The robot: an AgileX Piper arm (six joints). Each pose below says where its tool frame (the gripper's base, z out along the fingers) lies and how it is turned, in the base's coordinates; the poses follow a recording.
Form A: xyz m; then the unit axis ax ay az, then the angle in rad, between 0 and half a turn.
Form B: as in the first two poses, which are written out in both.
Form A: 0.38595 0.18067 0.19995 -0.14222 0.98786 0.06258 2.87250
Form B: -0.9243 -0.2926 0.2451; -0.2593 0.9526 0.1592; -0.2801 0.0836 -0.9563; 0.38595 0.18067 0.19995
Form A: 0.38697 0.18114 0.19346 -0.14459 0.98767 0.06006 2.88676
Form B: -0.9266 -0.2961 0.2319; -0.2659 0.9518 0.1532; -0.2661 0.0803 -0.9606; 0.38697 0.18114 0.19346
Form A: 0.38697 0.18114 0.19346 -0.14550 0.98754 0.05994 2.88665
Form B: -0.9260 -0.2978 0.2319; -0.2676 0.9513 0.1532; -0.2662 0.0798 -0.9606; 0.38697 0.18114 0.19346
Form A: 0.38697 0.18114 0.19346 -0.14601 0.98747 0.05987 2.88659
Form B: -0.9257 -0.2988 0.2319; -0.2686 0.9510 0.1532; -0.2663 0.0795 -0.9606; 0.38697 0.18114 0.19346
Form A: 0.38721 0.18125 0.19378 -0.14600 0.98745 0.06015 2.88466
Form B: -0.9252 -0.2989 0.2337; -0.2683 0.9510 0.1539; -0.2682 0.0797 -0.9601; 0.38721 0.18125 0.19378
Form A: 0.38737 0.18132 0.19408 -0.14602 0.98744 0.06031 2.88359
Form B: -0.9250 -0.2990 0.2346; -0.2682 0.9509 0.1544; -0.2693 0.0799 -0.9597; 0.38737 0.18132 0.19408
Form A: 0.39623 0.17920 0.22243 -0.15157 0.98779 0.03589 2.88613
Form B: -0.9223 -0.3037 0.2389; -0.2855 0.9523 0.1081; -0.2603 0.0315 -0.9650; 0.39623 0.17920 0.22243
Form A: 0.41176 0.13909 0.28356 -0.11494 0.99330 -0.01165 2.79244
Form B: -0.9140 -0.2175 0.3424; -0.2254 0.9741 0.0169; -0.3372 -0.0618 -0.9394; 0.41176 0.13909 0.28356
